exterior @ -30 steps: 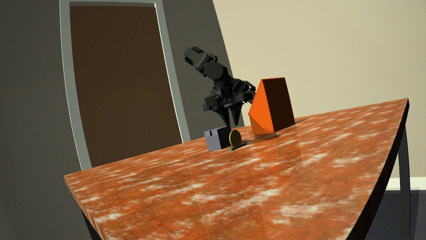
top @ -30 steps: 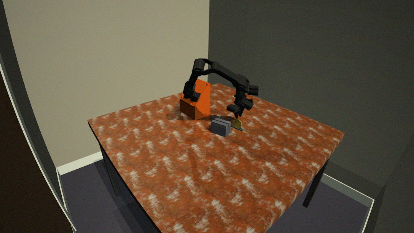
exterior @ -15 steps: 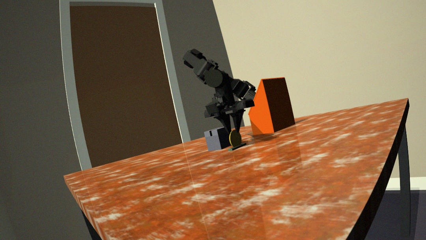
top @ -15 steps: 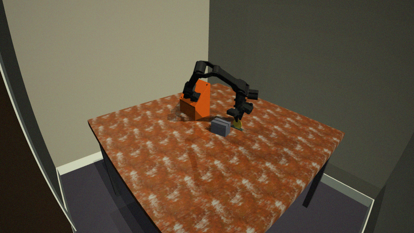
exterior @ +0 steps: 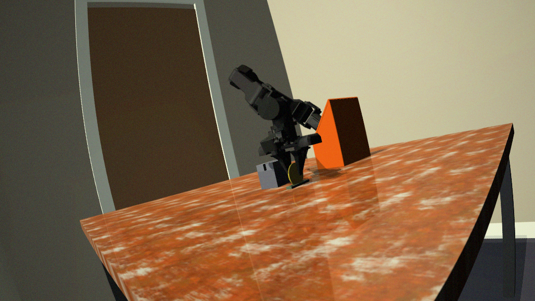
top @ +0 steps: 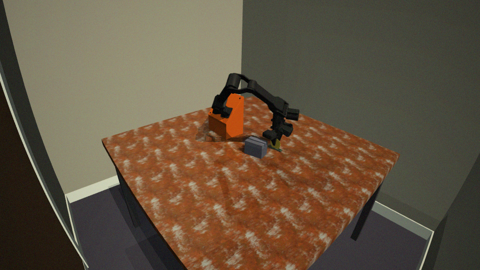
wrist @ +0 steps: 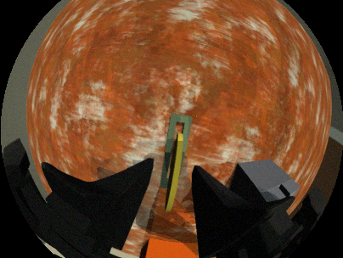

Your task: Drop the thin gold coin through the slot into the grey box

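Now: gripper tip right at the gold coin.
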